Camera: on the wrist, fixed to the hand. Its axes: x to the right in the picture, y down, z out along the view.
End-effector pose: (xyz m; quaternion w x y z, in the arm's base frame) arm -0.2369 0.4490 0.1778 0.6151 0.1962 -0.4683 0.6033
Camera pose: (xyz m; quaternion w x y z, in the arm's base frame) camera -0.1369 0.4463 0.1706 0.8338 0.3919 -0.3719 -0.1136
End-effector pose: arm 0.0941 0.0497 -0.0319 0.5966 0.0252 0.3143 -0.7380
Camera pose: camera 0.0077 0.0961 -0.0108 0.0540 0.3883 -0.3256 0.8604
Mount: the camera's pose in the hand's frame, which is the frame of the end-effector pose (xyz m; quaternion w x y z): -0.0240 -0.0908 -0.0352 0.6953 -0.2001 -0.0970 -0.6834
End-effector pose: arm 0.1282 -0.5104 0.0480 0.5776 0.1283 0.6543 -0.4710
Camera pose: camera 0.0484 -0.5220 0.1076 0.1689 -0.5192 0.5808 -0.6038
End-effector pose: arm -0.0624 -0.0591 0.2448 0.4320 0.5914 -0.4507 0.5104
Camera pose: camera 0.0168 -0.0027 0.2201 0.7238 0.6823 -0.0532 -0.0879
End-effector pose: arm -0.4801 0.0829 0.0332 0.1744 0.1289 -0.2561 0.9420
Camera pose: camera -0.4279 0.1685 0.0355 0.7660 0.3211 -0.2954 0.4721
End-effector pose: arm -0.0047 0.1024 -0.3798 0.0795 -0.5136 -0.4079 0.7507
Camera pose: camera 0.0086 0.1676 -0.3047 0.4260 -0.0214 -0.7925 0.4358
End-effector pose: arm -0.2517 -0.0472 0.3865 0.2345 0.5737 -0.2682 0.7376
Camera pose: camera -0.2121 0.0430 0.3677 0.7559 0.6068 0.0352 0.2433
